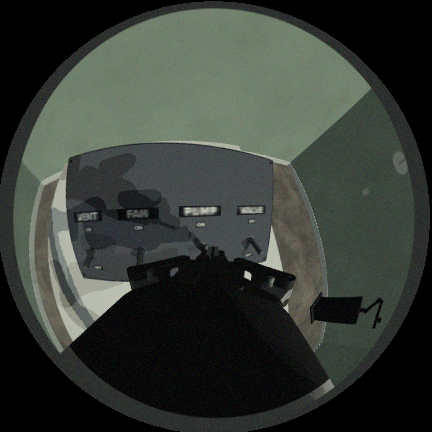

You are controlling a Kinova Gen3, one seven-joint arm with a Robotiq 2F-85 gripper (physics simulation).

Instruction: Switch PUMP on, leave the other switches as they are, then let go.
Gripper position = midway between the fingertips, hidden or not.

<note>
In view: my gripper (pixel 212 253) and a switch panel (pixel 167 199).
</note>
